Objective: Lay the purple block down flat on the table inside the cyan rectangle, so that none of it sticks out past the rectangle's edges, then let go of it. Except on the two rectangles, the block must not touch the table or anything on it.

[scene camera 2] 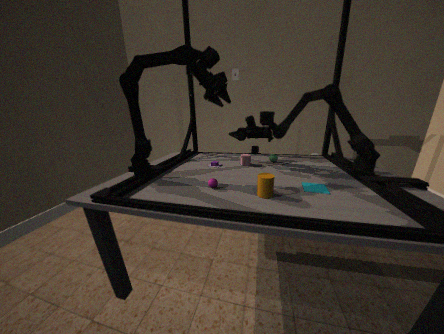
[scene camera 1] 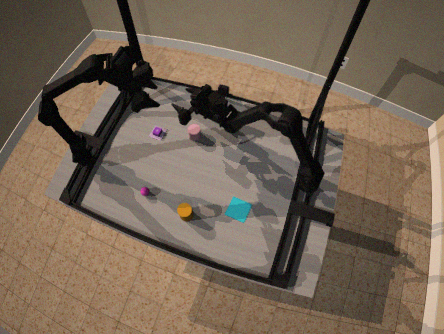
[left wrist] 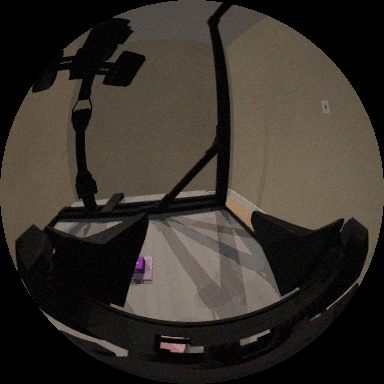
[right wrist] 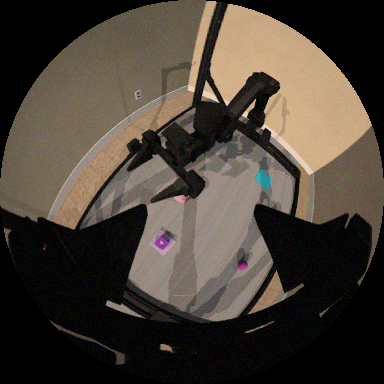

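Pixels of known places: left gripper, fingertip midpoint: (scene camera 2: 232, 132) (scene camera 1: 178, 96) (left wrist: 201, 217) (right wrist: 137, 184); right gripper, fingertip midpoint: (scene camera 2: 226, 104) (scene camera 1: 158, 96) (right wrist: 202, 209); left arm's base, link origin: (scene camera 2: 362, 170) (scene camera 1: 308, 185) (right wrist: 248, 128); right arm's base, link origin: (scene camera 2: 142, 174) (scene camera 1: 85, 159) (left wrist: 91, 208).
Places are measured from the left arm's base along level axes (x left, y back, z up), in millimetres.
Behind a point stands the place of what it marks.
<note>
The small purple block (scene camera 1: 157, 131) @(x 127, y -660, z 0 mm) (scene camera 2: 215, 163) @(x 137, y -653, z -4 mm) (left wrist: 140, 264) @(x 111, y -660, z 0 mm) (right wrist: 161, 243) @(x 128, y -666, z 0 mm) sits on the pale lilac rectangle (right wrist: 154, 243) @(x 114, y -682, z 0 mm), at the upper left of the table in scene camera 1. The left finger in the left wrist view hides part of it. The cyan rectangle (scene camera 1: 238, 209) @(x 225, y -192, z -18 mm) (scene camera 2: 315, 188) @(x 234, y -190, z -18 mm) (right wrist: 263, 179) @(x 227, y -196, z -18 mm) lies bare at the lower right in scene camera 1. My left gripper (scene camera 1: 181, 98) @(x 7, y -613, z 143 mm) (scene camera 2: 231, 134) @(x 7, y -613, z 143 mm) (left wrist: 201, 217) @(x 7, y -613, z 143 mm) is open and empty, roughly level, above the table near the pink cylinder. My right gripper (scene camera 1: 157, 96) @(x 128, y -587, z 284 mm) (scene camera 2: 226, 104) @(x 128, y -587, z 284 mm) (right wrist: 202, 209) @(x 128, y -587, z 284 mm) is open and empty, high up, its fingers slanting down.
The pink cylinder (scene camera 1: 194, 132) @(x 62, y -504, z 34 mm) (scene camera 2: 245, 160) @(x 74, y -508, z 11 mm) stands right of the block. An orange cylinder (scene camera 1: 185, 212) @(x 356, y -335, z 50 mm) (scene camera 2: 266, 185) @(x 374, y -336, z 27 mm) stands left of the cyan rectangle. A magenta ball (scene camera 1: 144, 191) @(x 374, y -526, z 15 mm) (scene camera 2: 213, 183) @(x 383, y -521, z 4 mm) (right wrist: 242, 265) @(x 363, y -536, z 14 mm) lies farther left. A green ball (scene camera 2: 273, 158) @(x -33, y -385, z 7 mm) lies at the back.
</note>
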